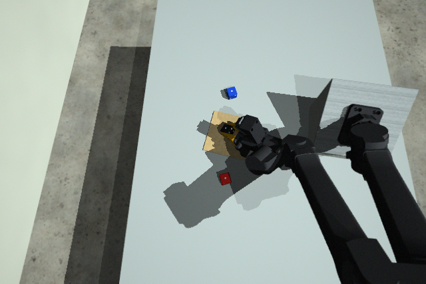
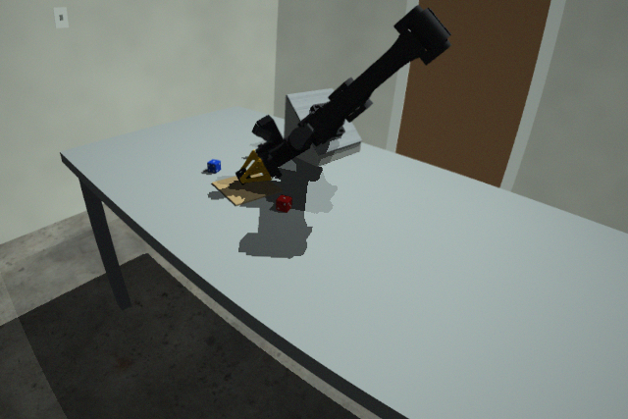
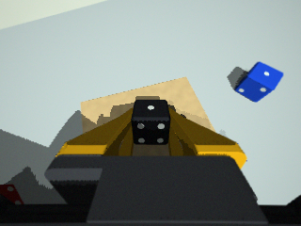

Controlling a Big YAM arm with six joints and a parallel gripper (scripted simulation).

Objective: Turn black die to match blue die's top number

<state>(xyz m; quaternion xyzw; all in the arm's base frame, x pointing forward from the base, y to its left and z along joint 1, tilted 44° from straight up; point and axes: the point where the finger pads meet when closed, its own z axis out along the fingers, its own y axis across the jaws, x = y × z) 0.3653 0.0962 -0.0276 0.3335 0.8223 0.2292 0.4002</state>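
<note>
Right now my hand is right at the black die. Also, from my hand: red die 150 mm to the left, 20 mm below, 20 mm behind; then blue die 140 mm to the right, 20 mm below, 10 mm ahead; then tan mat 30 mm below, 10 mm behind.
</note>
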